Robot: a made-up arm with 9 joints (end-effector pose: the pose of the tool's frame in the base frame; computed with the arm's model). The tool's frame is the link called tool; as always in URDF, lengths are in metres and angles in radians.
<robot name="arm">
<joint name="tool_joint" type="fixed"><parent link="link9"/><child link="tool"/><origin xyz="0.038 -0.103 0.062" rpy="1.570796 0 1.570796"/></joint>
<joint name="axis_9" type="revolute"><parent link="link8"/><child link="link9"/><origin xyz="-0.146 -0.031 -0.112" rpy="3.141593 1.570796 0"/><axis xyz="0 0 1"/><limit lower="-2.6" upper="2.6" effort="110" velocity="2.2"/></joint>
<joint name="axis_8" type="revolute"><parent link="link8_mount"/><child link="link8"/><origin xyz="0.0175 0 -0.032" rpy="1.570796 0 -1.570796"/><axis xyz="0 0 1"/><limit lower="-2.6" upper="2.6" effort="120" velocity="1.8"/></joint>
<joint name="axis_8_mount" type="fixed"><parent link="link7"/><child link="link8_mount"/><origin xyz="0.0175 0 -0.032"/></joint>
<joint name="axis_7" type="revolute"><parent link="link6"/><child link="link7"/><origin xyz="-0.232 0.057 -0.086" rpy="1.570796 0 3.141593"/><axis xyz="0 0 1"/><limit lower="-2.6" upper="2.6" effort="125" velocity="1.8"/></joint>
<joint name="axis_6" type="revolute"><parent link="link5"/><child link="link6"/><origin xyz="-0.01 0.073 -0.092" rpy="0 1.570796 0"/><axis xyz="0 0 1"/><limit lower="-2.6" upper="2.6" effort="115" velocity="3"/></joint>
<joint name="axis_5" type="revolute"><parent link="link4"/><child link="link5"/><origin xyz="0.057 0.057 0.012" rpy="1.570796 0 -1.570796"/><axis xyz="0 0 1"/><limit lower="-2.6" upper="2.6" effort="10" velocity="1.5"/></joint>
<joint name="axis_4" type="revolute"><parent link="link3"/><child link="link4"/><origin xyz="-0.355 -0.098 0.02" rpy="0 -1.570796 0"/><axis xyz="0 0 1"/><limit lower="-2.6" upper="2.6" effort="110" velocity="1.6"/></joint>
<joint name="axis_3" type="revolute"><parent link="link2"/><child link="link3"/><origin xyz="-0.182 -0.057 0.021" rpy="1.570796 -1.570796 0"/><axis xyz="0 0 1"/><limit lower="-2.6" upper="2.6" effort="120" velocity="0.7"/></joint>
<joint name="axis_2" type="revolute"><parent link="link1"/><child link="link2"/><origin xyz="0.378 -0.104 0.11" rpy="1.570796 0 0"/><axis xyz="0 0 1"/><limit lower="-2.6" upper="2.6" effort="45" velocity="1.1"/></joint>
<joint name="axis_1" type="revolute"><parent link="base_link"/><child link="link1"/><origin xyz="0 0 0.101" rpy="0 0 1.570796"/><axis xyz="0 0 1"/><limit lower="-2.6" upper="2.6" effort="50" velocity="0.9"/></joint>
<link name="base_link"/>
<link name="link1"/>
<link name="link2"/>
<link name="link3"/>
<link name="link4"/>
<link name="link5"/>
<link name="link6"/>
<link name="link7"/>
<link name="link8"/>
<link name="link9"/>
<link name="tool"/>
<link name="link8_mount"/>
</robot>
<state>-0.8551 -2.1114 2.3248 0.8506 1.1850 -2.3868 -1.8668 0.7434 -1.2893</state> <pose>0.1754 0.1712 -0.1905 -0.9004 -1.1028 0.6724</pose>
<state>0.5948 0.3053 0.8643 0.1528 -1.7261 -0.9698 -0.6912 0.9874 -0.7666</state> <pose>-0.2045 0.6842 0.3947 -0.9900 -1.5762 -2.3029</pose>
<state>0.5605 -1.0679 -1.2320 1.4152 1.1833 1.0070 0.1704 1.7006 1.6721</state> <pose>0.0506 -0.0323 0.2014 -1.6890 -1.4663 -0.4823</pose>
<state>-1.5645 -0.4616 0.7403 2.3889 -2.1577 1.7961 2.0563 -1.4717 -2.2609</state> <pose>0.6191 0.1386 0.0632 -1.4414 0.6295 -1.4643</pose>
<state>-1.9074 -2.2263 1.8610 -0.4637 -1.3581 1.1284 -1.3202 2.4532 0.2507</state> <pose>-0.3124 -0.1805 0.1043 2.5393 -1.4429 -0.8206</pose>
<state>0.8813 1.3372 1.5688 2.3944 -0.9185 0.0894 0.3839 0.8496 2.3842</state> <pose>-0.0293 0.7151 0.2376 -0.7542 0.9351 -1.9901</pose>
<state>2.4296 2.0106 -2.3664 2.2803 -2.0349 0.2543 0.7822 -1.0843 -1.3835</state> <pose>-0.7106 -0.4292 -0.0926 1.5940 -0.4530 -0.6484</pose>
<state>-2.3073 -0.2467 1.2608 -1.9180 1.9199 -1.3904 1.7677 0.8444 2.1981</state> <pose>0.3265 -0.3950 -0.1870 -0.4358 -2.1047 -1.0251</pose>
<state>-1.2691 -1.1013 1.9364 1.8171 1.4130 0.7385 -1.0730 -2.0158 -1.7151</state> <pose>0.5119 -0.2899 0.3022 -0.9223 -1.4567 -1.9583</pose>
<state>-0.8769 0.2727 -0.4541 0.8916 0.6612 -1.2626 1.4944 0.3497 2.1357</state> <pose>-0.1842 0.3780 0.1084 -0.2265 0.2055 -1.3784</pose>
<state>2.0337 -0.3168 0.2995 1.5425 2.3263 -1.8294 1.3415 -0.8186 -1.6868</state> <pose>-0.0035 -0.2100 0.3574 -1.2877 -0.1994 -1.6944</pose>
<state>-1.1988 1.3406 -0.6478 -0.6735 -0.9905 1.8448 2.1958 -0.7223 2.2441</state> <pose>0.2623 0.5105 -0.1585 -1.7668 1.1685 0.4192</pose>
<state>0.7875 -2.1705 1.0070 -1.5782 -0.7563 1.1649 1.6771 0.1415 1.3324</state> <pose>-0.0027 0.3319 0.0172 -1.4079 0.6392 -0.7699</pose>
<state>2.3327 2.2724 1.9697 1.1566 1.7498 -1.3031 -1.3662 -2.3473 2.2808</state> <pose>-0.1157 -0.3498 0.1027 1.3446 0.8934 2.3189</pose>
